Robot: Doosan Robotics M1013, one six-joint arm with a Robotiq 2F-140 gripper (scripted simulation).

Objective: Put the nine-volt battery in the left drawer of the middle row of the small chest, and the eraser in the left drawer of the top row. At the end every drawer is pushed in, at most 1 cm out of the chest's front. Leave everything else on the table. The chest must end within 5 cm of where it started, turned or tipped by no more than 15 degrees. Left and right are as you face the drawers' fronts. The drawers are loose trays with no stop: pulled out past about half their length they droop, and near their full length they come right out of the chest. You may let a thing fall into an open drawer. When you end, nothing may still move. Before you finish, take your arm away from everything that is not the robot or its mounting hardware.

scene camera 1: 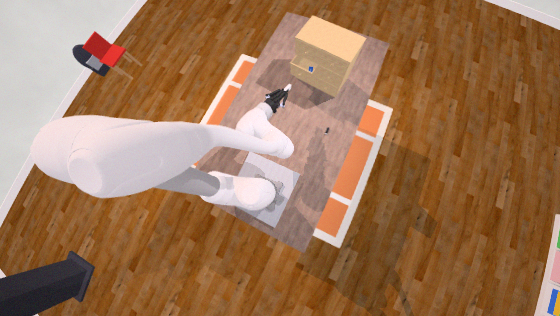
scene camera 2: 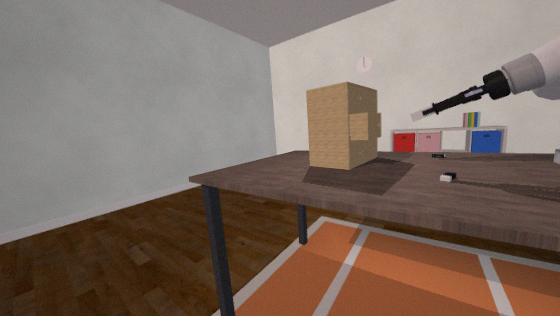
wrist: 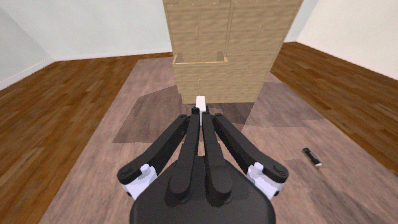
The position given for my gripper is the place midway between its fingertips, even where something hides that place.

In view: my gripper (scene camera 2: 412,117) and a wooden chest (scene camera 2: 328,112).
The wooden chest is seen too in scene camera 1 (scene camera 1: 342,43). My gripper shows as well in the wrist view (wrist: 200,102).
